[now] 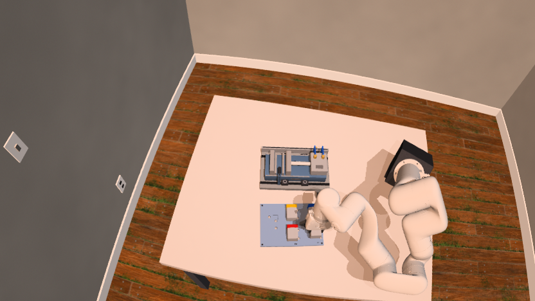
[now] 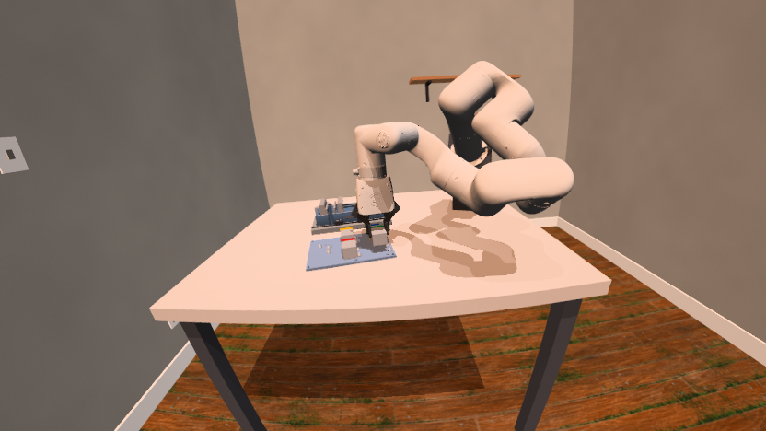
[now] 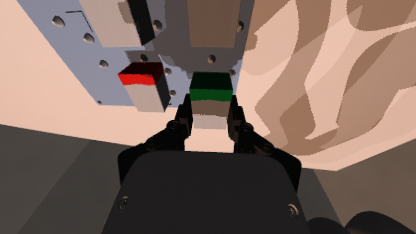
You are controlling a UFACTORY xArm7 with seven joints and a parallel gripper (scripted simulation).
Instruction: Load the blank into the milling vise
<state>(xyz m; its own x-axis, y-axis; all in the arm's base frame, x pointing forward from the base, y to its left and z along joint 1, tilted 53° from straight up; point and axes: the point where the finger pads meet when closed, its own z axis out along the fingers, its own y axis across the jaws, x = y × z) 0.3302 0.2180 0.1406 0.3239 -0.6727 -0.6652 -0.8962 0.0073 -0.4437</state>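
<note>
My hand is 80 mm short of the red-ended blank, 30 mm to the right of it and 50 mm above it. Also, from my hand: blue-ended blank: 30 mm ahead, 80 mm to the right, 50 mm below; then yellow-ended blank: 110 mm ahead, 50 mm to the right, 50 mm below; then green-ended blank: 20 mm below.
</note>
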